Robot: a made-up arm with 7 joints.
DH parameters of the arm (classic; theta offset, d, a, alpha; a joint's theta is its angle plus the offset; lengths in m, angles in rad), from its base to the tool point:
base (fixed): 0 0.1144 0 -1.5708
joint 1: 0 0.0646 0.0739 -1.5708
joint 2: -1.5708 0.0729 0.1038 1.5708
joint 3: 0 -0.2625 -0.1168 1.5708
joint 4: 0 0.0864 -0.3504 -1.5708
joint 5: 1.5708 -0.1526 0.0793 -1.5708
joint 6: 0 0.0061 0.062 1.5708
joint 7: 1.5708 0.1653 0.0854 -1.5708
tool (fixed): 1.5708 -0.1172 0 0
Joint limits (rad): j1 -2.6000..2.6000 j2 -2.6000..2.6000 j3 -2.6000..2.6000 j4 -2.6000..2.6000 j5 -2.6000..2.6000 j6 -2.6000..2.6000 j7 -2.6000..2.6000
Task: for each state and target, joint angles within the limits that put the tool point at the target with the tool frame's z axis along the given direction. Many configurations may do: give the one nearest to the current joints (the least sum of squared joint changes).
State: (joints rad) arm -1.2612 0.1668 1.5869 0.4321 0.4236 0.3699 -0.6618
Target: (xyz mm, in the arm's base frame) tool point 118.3 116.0 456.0 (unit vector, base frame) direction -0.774 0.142 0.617
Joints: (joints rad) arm -0.5955 -0.1190 1.7521 -0.2524 -0.5595 0.0505 -1.0080
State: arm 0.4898 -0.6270 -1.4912 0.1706 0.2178 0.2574 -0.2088
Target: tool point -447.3 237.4 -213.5 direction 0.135 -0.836 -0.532
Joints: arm 0.9727 -0.6252 -1.3463 -0.4546 0.0352 -0.1243 -0.4375
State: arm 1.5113 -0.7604 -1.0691 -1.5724 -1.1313 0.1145 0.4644
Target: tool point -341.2 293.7 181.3 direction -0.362 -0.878 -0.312
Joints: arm 1.6042 -0.8151 -1.5825 -0.8351 -0.9841 0.0291 0.4151
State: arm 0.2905 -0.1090 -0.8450 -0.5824 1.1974 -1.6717 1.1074
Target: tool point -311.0 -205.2 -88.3 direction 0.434 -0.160 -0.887
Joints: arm 0.7762 0.5921 -1.1307 -0.7961 0.7995 -1.5230 0.7977
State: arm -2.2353 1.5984 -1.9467 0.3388 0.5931 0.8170 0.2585
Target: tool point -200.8 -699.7 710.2 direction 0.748 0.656 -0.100
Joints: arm -2.5596 1.4700 -1.8687 0.9642 0.4857 0.5543 0.1395
